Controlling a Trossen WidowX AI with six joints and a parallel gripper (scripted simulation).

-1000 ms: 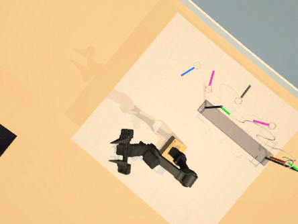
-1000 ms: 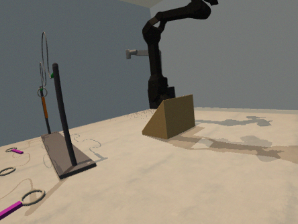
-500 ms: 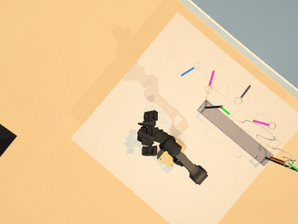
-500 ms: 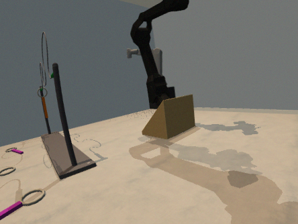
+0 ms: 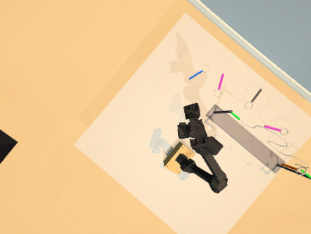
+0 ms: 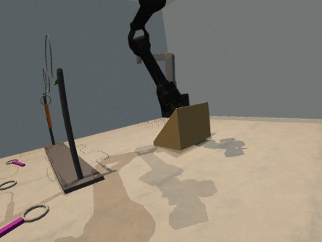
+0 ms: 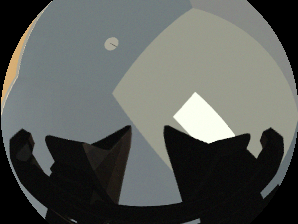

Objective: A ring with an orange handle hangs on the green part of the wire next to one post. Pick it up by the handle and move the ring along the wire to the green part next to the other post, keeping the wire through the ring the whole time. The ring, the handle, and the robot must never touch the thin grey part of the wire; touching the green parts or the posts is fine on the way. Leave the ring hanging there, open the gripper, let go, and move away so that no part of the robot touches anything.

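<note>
My gripper tip is now 780 mm to the left of the ring with orange handle, 470 mm above it and 180 mm short of it.
</note>
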